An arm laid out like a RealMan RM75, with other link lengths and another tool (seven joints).
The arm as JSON. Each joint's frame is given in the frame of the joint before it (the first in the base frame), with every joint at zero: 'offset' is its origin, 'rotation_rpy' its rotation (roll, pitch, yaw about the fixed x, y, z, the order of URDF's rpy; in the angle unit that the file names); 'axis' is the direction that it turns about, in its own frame. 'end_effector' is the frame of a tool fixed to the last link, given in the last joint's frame.
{
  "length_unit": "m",
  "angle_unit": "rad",
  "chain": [
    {
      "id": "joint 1",
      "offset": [
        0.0,
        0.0,
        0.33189
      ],
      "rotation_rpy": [
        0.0,
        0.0,
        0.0
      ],
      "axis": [
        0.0,
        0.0,
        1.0
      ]
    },
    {
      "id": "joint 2",
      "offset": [
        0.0,
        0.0,
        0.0
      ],
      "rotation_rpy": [
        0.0,
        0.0,
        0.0
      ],
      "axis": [
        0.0,
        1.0,
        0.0
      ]
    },
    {
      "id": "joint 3",
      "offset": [
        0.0,
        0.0,
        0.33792
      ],
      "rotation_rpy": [
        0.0,
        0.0,
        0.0
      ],
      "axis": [
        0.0,
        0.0,
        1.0
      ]
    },
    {
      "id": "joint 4",
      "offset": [
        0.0,
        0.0,
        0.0
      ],
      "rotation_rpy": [
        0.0,
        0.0,
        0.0
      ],
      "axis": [
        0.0,
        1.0,
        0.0
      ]
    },
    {
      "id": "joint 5",
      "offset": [
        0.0,
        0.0,
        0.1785
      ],
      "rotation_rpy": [
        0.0,
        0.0,
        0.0
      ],
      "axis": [
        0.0,
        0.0,
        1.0
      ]
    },
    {
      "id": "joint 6",
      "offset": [
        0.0,
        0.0,
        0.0
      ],
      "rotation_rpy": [
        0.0,
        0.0,
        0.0
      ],
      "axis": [
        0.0,
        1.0,
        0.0
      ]
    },
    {
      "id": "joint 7",
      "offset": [
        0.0,
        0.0,
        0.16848
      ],
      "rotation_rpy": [
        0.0,
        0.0,
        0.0
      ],
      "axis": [
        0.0,
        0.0,
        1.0
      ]
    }
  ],
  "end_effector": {
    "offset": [
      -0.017,
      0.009,
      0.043
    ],
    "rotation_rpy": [
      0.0,
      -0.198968,
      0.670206
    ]
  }
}
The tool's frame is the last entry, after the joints.
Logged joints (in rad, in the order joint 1, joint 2, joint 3, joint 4, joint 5, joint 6, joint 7), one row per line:
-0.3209 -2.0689 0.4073 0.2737 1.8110 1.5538 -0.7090
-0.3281 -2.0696 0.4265 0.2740 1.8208 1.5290 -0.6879
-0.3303 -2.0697 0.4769 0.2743 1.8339 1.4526 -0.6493
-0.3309 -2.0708 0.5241 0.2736 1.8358 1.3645 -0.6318
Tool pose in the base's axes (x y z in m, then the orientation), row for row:
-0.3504 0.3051 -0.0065 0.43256 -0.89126 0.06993 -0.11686
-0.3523 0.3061 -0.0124 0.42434 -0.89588 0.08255 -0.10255
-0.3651 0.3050 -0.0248 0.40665 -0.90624 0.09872 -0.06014
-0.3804 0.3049 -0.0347 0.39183 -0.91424 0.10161 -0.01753
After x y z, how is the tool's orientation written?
As a quaternion, w x y z.
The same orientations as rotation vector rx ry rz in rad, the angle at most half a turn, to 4 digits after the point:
-2.2212 0.1743 -0.2912
-2.2411 0.2065 -0.2565
-2.2855 0.2490 -0.1517
-2.3216 0.2580 -0.0445

